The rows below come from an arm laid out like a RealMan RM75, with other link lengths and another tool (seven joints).
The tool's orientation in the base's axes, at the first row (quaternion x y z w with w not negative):
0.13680 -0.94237 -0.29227 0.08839
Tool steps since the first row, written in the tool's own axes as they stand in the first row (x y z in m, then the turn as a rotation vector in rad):
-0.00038 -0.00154 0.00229 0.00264 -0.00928 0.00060
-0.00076 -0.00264 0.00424 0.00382 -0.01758 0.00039
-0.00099 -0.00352 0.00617 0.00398 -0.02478 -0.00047
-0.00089 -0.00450 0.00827 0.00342 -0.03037 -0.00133
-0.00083 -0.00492 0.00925 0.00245 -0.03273 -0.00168
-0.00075 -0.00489 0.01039 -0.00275 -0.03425 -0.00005
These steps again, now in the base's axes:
0.00011 0.00010 -0.00278 -0.00073 -0.00785 -0.00560
0.00022 0.00038 -0.00503 -0.00009 -0.01490 -0.01010
0.00014 0.00077 -0.00713 0.00146 -0.02110 -0.01352
-0.00027 0.00107 -0.00939 0.00335 -0.02580 -0.01609
-0.00048 0.00123 -0.01043 0.00484 -0.02756 -0.01724
-0.00084 0.00183 -0.01133 0.00968 -0.02629 -0.01989

